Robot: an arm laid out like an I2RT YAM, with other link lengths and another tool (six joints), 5 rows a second.
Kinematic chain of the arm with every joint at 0, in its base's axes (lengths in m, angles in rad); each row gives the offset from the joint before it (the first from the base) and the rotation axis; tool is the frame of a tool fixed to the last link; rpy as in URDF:
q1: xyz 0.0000 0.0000 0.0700 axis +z
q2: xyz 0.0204 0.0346 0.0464 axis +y
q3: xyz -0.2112 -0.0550 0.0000 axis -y
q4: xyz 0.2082 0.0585 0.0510 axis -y
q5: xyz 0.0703 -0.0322 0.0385 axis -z
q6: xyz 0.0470 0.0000 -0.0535 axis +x
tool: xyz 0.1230 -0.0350 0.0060 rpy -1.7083 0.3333 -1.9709
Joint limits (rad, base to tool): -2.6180..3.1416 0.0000..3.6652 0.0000..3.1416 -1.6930..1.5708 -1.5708..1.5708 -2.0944..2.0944
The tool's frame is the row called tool.
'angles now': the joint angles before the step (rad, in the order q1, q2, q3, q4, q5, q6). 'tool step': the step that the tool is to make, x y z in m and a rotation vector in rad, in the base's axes. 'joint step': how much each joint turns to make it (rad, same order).
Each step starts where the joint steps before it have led.
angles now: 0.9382 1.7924 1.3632 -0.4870 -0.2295 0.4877
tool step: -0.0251 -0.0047 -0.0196 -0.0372 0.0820 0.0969
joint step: 0.0073 0.0124 -0.0351 -0.0444 -0.0877 -0.0500
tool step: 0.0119 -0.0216 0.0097 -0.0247 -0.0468 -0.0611
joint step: -0.0317 -0.0702 -0.0382 -0.0248 0.0599 -0.0034
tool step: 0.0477 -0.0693 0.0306 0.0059 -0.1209 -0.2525
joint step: -0.1695 -0.1966 -0.1141 0.0072 0.1174 0.0193
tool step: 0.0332 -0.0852 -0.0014 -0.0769 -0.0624 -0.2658
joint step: -0.1952 -0.1001 -0.1101 0.0130 0.1213 -0.0048
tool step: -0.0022 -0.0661 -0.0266 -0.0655 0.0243 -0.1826
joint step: -0.1509 -0.0588 -0.1535 0.0433 0.0568 -0.0025
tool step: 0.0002 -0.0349 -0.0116 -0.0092 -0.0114 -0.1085
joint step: -0.1008 -0.0305 -0.0869 0.0640 0.0147 -0.0009
